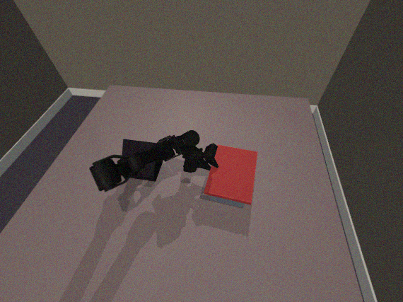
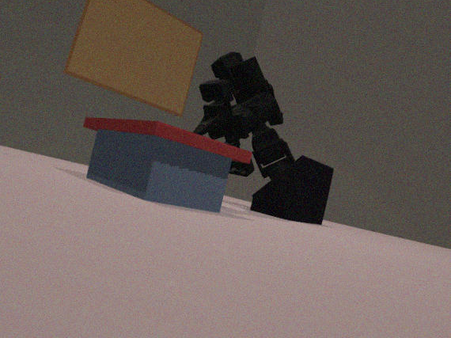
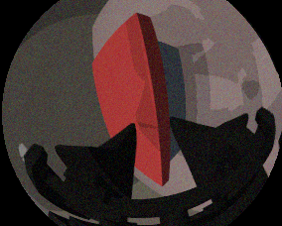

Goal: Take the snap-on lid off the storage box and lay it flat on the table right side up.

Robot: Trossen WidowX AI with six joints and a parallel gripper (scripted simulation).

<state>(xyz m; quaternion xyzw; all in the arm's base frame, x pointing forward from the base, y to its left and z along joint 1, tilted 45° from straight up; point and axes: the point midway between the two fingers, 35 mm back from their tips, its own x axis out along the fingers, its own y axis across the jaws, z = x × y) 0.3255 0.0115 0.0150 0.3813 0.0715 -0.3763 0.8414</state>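
The red lid lies 7 cm ahead of my gripper tip and 1 cm to the right of it. From my gripper tip the other things lie so: blue storage box: 7 cm ahead, 4 cm below, 1 cm to the right.
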